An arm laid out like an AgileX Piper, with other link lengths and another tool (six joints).
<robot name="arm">
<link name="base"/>
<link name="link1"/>
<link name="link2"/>
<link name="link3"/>
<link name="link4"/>
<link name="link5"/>
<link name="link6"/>
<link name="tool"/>
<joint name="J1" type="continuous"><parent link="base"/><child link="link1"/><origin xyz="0.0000 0.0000 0.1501"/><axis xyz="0 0 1"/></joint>
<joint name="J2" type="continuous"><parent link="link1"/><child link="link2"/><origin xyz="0.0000 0.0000 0.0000"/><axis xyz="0 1 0"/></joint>
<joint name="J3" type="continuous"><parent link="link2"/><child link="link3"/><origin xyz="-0.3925 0.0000 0.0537"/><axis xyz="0 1 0"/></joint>
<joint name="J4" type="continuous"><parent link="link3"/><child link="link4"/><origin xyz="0.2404 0.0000 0.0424"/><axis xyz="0.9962 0 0.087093"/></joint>
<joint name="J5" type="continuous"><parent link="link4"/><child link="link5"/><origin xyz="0.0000 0.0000 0.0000"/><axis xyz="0 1 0"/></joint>
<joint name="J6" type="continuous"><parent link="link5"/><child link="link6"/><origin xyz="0.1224 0.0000 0.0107"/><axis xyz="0.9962 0 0.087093"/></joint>
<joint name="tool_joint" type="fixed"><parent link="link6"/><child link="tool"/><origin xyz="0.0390 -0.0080 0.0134" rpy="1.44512 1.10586 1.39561"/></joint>
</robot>
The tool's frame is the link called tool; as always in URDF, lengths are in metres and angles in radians. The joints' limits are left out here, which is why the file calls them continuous.
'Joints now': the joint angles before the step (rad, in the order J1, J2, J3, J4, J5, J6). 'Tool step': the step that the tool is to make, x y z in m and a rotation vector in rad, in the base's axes. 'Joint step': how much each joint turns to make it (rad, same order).
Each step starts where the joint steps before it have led.
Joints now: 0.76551 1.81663 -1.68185 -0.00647 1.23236 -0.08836
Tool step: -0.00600 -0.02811 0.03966 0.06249 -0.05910 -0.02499
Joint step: -0.04264 -0.09166 -0.00002 0.01205 0.00587 -0.01867
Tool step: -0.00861 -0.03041 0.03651 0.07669 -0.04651 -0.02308
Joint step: -0.06064 -0.08958 0.00003 0.04438 0.00572 -0.03658
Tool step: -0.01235 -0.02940 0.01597 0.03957 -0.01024 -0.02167
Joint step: -0.06049 -0.07637 0.04141 0.04289 0.00577 -0.03601
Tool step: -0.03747 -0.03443 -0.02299 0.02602 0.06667 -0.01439
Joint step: -0.05919 -0.12503 0.22280 0.07902 -0.05033 -0.04736
